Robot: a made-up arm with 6 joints.
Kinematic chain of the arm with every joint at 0, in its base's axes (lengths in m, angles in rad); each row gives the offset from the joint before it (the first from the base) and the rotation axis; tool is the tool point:
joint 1: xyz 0 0 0.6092 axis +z
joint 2: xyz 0.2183 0 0 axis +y
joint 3: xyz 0 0 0.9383 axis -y
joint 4: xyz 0 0 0.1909 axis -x
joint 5: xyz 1.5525 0 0 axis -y
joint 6: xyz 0.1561 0 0 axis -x
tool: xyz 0 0 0
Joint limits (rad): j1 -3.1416..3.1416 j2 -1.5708..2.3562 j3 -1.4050..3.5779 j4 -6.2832..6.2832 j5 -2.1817..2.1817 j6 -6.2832..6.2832
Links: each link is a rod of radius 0.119 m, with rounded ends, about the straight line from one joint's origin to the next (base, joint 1, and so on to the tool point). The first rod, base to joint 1, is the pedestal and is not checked.
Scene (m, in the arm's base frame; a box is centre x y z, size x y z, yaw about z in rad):
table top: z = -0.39
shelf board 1: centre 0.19 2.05 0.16 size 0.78 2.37 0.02 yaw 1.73
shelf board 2: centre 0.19 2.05 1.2 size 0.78 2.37 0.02 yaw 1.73
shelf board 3: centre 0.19 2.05 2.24 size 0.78 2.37 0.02 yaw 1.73
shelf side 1: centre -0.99 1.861 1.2 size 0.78 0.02 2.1 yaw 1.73
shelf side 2: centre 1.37 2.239 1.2 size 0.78 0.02 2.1 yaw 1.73
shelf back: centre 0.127 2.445 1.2 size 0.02 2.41 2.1 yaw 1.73
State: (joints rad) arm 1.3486 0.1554 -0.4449 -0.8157 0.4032 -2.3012
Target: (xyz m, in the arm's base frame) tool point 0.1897 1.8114 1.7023
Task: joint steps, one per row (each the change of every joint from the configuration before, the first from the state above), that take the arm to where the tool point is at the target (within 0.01 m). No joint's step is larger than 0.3 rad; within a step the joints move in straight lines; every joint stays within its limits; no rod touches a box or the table.
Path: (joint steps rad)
1: -0.0501 -0.2060 -0.2005 -0.0095 0.0140 0.0000
2: -0.0501 -0.2060 -0.2004 -0.0095 0.0140 0.0000
3: 0.0740 -0.2077 0.1232 0.0042 0.0074 0.0000
4: 0.0739 -0.2076 0.1233 0.0042 0.0073 0.0000
5: 0.0475 0.2817 0.2236 0.0109 -0.0169 0.0000
6: 0.0474 0.2816 0.2237 0.0109 -0.0169 0.0000

